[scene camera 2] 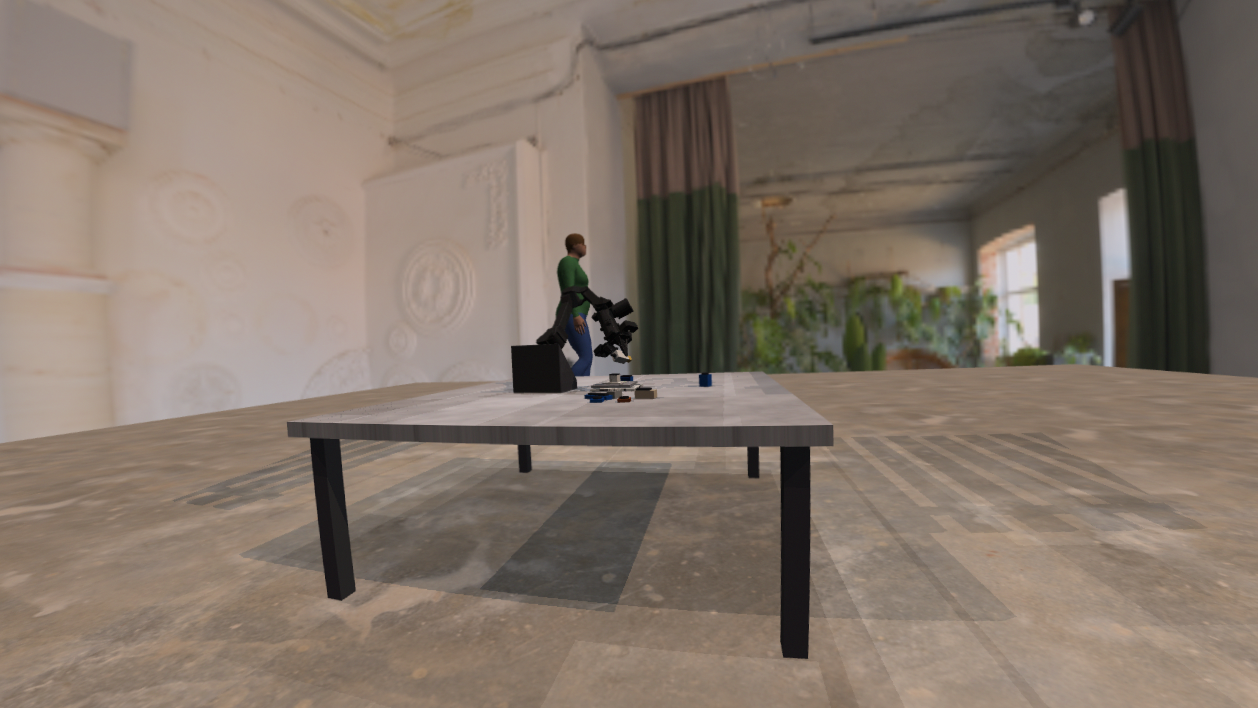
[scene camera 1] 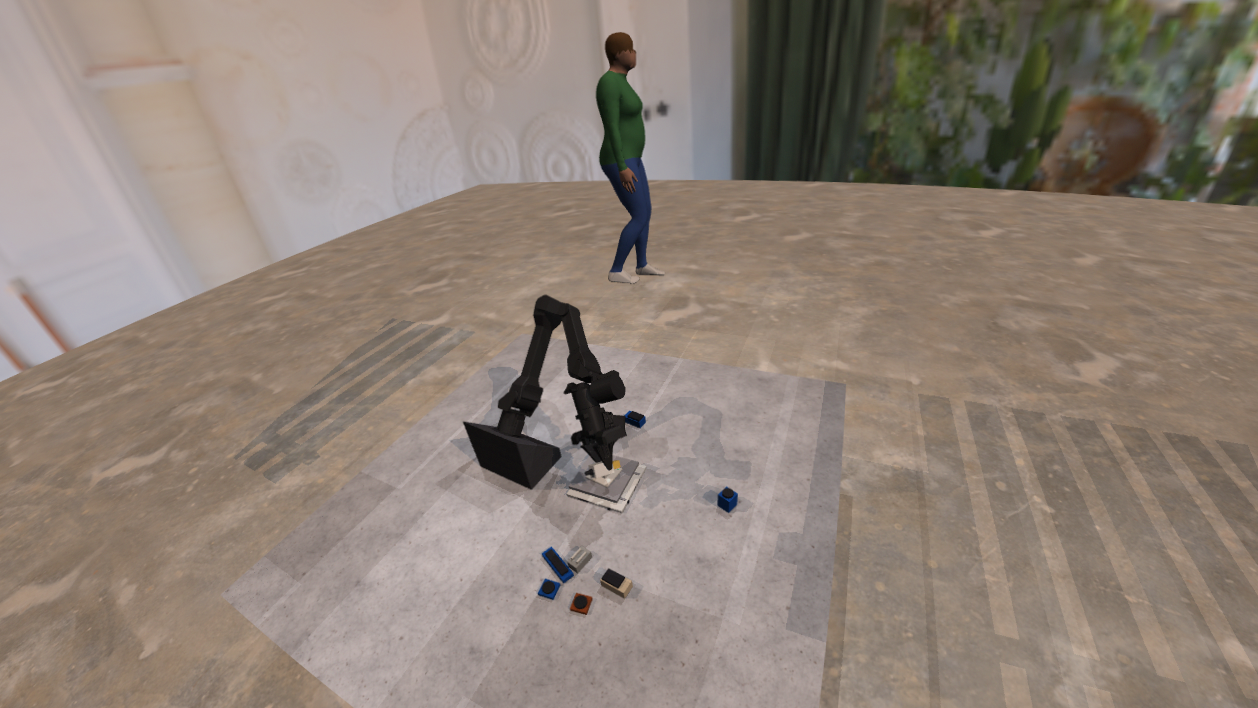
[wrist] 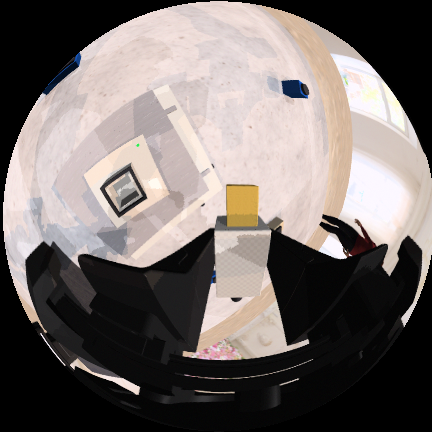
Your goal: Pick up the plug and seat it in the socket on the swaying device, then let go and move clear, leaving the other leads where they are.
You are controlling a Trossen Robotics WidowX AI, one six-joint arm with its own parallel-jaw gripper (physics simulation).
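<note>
The plug [wrist: 241, 262] has a pale grey body and a yellow tip, and in the wrist view the tip points up and away from the fingers. My gripper [wrist: 238, 233] [scene camera 1: 606, 466] is shut on the plug and holds it above the device. The device [wrist: 167, 137] [scene camera 1: 629, 482] is a flat grey plate with white edges. On it sits a cream block [wrist: 147, 150] with a small green light and a black-rimmed square socket [wrist: 140, 194]. In the wrist view the socket is to the left of the yellow tip, apart from it. In scene camera 1 the plug and fingers partly hide the socket.
A blue block [scene camera 1: 727, 500] [wrist: 295, 89] stands right of the device, and another blue block [scene camera 1: 634, 419] lies behind it. Towards the front lie a long blue piece [scene camera 1: 556, 563], a grey block [scene camera 1: 578, 559], a tan block [scene camera 1: 617, 582], a small blue piece [scene camera 1: 548, 589] and an orange piece [scene camera 1: 581, 603].
</note>
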